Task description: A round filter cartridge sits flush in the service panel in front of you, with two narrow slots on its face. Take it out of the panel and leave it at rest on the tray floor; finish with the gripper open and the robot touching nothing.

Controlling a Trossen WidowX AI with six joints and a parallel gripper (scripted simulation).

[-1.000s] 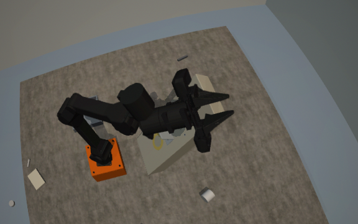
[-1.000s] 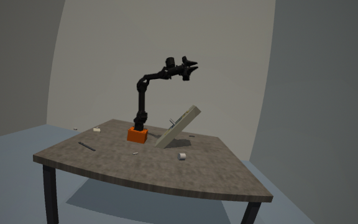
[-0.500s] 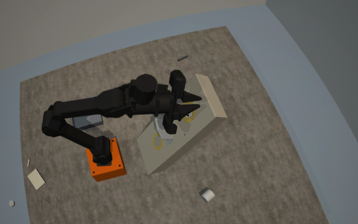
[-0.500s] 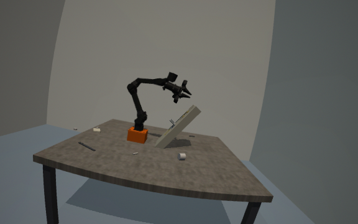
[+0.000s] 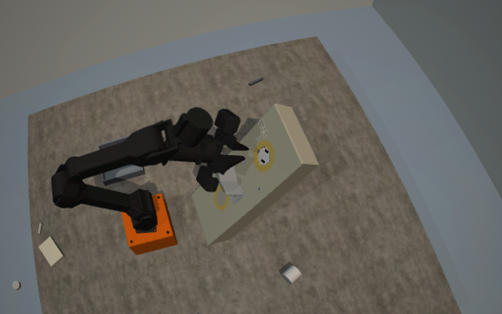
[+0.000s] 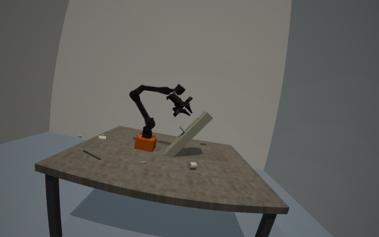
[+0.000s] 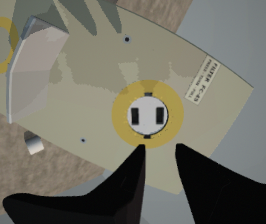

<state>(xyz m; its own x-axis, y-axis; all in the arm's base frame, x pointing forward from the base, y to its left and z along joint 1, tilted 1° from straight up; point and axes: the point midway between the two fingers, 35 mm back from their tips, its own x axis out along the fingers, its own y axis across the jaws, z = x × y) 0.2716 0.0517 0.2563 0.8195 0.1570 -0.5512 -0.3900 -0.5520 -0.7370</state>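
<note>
The white round filter cartridge is 60 mm ahead of my gripper tip, 50 mm below it and 10 mm to the left of it. Round my gripper tip: grey bracket 140 mm below, 40 mm behind, 10 mm to the right; then dark bar 490 mm to the left, 320 mm below, 100 mm ahead; then grey-blue square tray 410 mm behind, 310 mm below, 210 mm to the left.
</note>
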